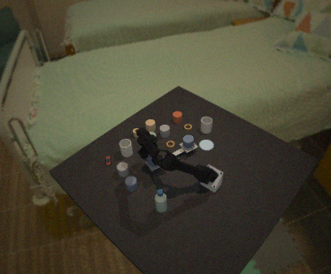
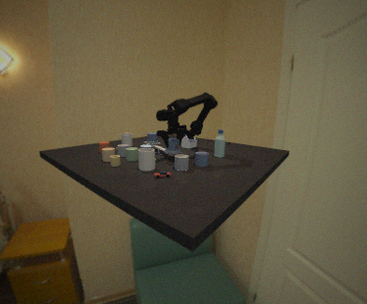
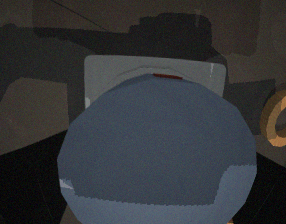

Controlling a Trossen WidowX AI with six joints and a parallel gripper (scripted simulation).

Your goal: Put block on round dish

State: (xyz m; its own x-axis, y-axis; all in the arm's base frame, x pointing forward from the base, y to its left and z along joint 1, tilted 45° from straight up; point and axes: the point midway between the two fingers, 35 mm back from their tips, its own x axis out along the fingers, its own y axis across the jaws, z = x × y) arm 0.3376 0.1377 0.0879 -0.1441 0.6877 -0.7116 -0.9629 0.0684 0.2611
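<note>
Now: gripper tip 25 cm past the bottle, 16 cm to the right of it and 4 cm below it. The rest, counted from my gripper tip: blue cup 2 cm to the left, 1 cm above; green cup 20 cm ahead, 16 cm to the right, 3 cm below; teal block 1 cm below.
</note>
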